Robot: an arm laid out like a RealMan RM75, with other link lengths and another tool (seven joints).
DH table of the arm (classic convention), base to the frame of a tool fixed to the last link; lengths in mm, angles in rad. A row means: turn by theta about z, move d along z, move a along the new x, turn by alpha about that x. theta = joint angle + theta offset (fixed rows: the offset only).
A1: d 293.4; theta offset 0; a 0; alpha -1.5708
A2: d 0; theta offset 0; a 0; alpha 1.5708
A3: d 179.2; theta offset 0; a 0; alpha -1.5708
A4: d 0; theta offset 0; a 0; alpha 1.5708
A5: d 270.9; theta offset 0; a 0; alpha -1.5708
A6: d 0; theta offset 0; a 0; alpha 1.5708
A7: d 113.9; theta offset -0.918; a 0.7; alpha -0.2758
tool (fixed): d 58; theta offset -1.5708; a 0; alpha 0
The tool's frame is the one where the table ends.
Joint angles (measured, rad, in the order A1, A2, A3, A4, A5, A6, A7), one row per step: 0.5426 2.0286 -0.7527 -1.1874 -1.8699 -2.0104 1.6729; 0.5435 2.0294 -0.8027 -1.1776 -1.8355 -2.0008 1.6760; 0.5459 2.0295 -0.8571 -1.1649 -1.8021 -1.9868 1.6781; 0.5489 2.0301 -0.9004 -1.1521 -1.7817 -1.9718 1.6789; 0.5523 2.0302 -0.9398 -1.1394 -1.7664 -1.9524 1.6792; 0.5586 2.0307 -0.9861 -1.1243 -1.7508 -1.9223 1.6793; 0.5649 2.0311 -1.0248 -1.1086 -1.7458 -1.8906 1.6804; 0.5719 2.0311 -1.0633 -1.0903 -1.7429 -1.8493 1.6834; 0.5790 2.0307 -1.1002 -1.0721 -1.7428 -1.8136 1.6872; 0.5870 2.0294 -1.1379 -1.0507 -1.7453 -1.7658 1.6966; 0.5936 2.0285 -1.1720 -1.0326 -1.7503 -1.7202 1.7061; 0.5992 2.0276 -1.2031 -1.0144 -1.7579 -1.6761 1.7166
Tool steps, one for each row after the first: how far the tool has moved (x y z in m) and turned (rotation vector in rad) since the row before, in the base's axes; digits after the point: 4 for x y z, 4 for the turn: -0.0082 -0.0002 -0.0090 -0.0308 0.0125 0.0243; -0.0082 -0.0002 -0.0103 -0.0322 0.0105 0.0226; -0.0055 0.0001 -0.0092 -0.0253 0.0042 0.0127; -0.0045 0.0007 -0.0088 -0.0188 0.0006 0.0072; -0.0055 0.0018 -0.0108 -0.0163 -0.0016 0.0058; -0.0032 0.0022 -0.0102 -0.0109 -0.0090 -0.0030; -0.0024 0.0034 -0.0109 -0.0043 -0.0117 -0.0110; -0.0015 0.0023 -0.0106 -0.0079 -0.0153 -0.0102; -0.0005 0.0039 -0.0114 -0.0008 -0.0203 -0.0219; 0.0003 0.0035 -0.0104 0.0023 -0.0224 -0.0210; 0.0016 0.0032 -0.0099 0.0034 -0.0245 -0.0231
